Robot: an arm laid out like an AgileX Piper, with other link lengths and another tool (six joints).
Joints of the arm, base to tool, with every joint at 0 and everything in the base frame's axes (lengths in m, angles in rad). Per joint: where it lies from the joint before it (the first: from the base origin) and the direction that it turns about. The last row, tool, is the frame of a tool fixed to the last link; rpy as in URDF.
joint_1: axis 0 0 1 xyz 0 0 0.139
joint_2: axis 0 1 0 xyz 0 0 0
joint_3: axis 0 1 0 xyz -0.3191 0 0.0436
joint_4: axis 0.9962 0 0.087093 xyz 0.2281 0 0.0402
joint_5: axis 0 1 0 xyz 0 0 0
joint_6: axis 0.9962 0 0.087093 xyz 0.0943 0 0.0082
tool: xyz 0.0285 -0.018 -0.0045 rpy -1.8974 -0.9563 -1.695
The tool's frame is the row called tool.
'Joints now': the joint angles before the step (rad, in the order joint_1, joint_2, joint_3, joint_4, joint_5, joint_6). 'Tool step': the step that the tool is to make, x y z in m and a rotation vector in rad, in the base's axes. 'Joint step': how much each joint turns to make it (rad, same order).
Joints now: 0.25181 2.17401 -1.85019 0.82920 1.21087 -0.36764
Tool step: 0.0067 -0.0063 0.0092 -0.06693 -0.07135 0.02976
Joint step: -0.00007 -0.00013 -0.05909 -0.08554 0.01342 -0.00410
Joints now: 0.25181 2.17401 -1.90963 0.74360 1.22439 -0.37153
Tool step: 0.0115 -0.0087 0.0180 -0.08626 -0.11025 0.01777
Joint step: -0.00003 0.00014 -0.09585 -0.11375 0.01010 0.00420
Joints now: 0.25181 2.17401 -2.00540 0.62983 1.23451 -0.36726
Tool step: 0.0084 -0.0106 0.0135 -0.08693 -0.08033 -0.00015
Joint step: -0.00211 0.00010 -0.07124 -0.10770 0.01089 0.01103
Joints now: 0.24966 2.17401 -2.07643 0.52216 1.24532 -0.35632
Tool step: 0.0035 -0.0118 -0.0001 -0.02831 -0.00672 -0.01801
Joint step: -0.01870 -0.00007 -0.00446 -0.02974 0.00436 0.00202
